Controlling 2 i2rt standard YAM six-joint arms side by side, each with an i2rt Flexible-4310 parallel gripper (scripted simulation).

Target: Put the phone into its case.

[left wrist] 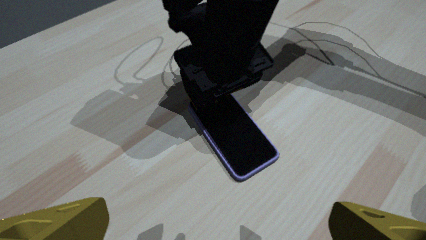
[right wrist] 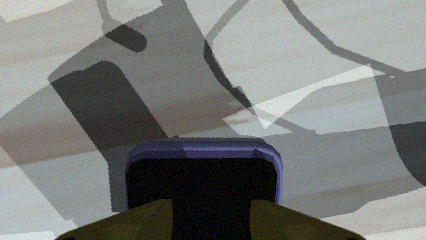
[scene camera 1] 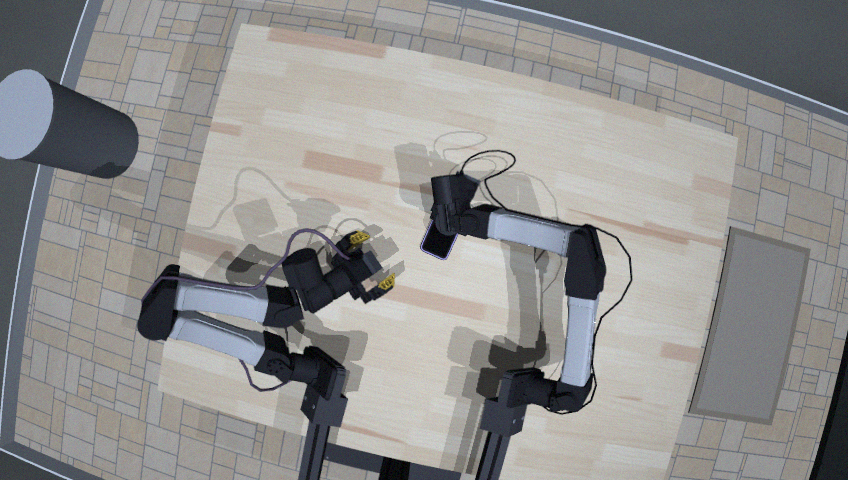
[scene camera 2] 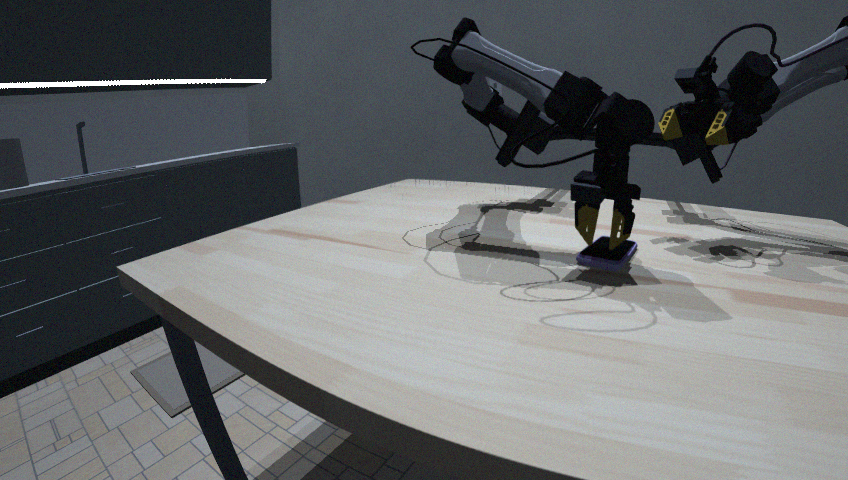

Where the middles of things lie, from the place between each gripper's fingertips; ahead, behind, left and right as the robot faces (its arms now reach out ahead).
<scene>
My right gripper (scene camera 2: 600, 247) is now 5 cm past the black phone (scene camera 2: 599, 251), 2 cm to the right of it and 3 cm above it.
My left hand (scene camera 2: 684, 139) is 190 mm above the black phone, 140 mm to the left of it and 80 mm short of it.
</scene>
